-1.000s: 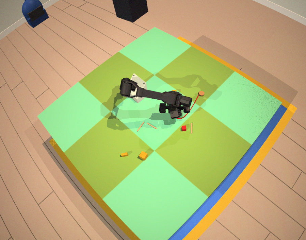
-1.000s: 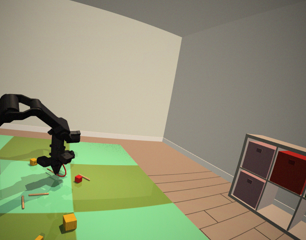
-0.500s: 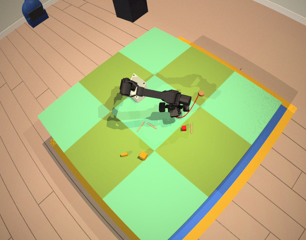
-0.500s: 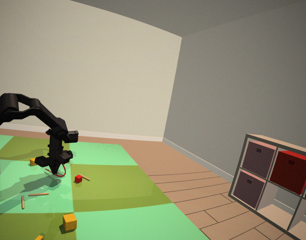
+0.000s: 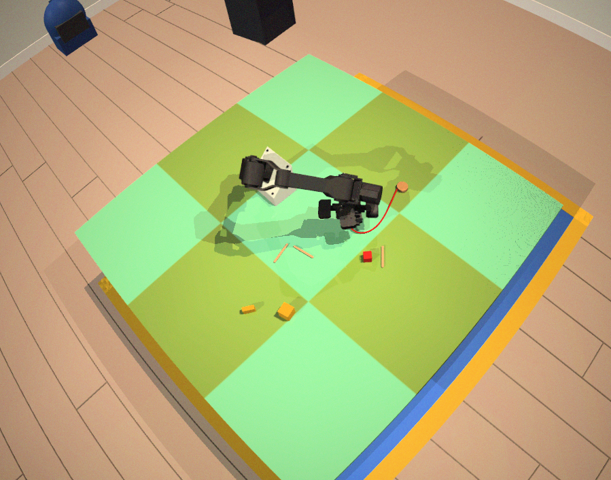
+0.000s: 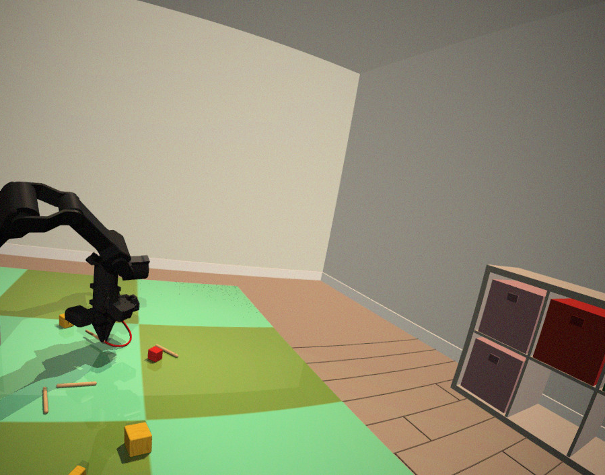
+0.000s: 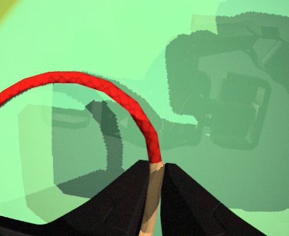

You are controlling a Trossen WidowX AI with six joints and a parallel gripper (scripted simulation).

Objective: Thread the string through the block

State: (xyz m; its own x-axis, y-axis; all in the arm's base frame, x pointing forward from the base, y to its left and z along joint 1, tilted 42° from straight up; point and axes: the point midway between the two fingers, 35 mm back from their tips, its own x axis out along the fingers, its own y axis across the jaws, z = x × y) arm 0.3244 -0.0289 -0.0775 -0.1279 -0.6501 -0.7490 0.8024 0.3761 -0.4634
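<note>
Right now my gripper tip is 120 mm short of the red cube and 70 mm to the left of it. From my gripper tip the other things lie so: small orange piece (420 mm to the right, 70 mm behind); yellow cube (360 mm to the right, 30 mm ahead); round wooden button (230 mm to the left, 60 mm ahead, 10 mm below).
</note>
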